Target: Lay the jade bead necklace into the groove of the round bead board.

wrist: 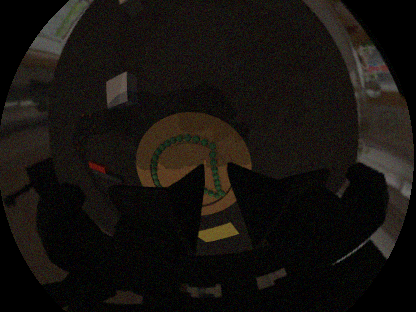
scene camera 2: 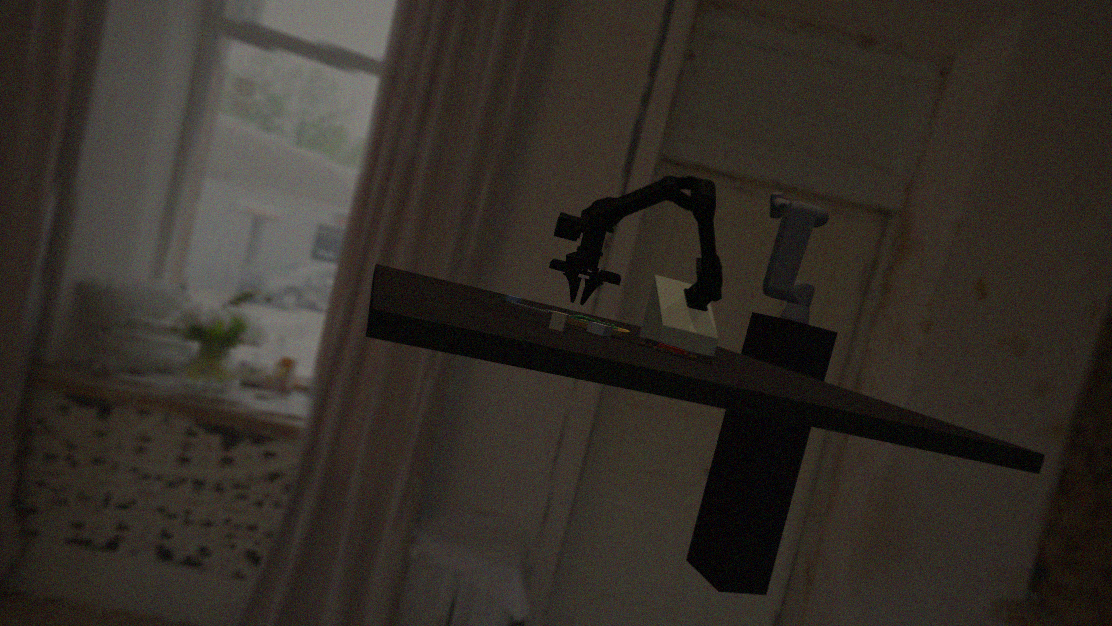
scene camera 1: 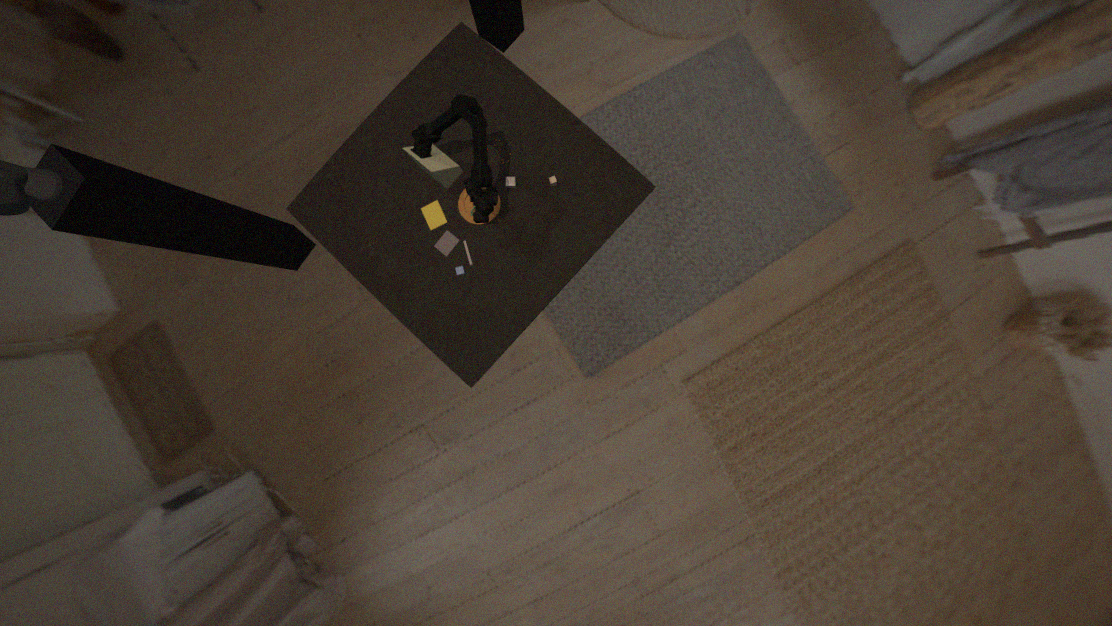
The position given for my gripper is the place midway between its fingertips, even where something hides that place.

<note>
In view: my gripper [scene camera 2: 576, 303] and a round bead board [wrist: 180, 160].
My gripper is seen too in the wrist view [wrist: 215, 167].
</note>
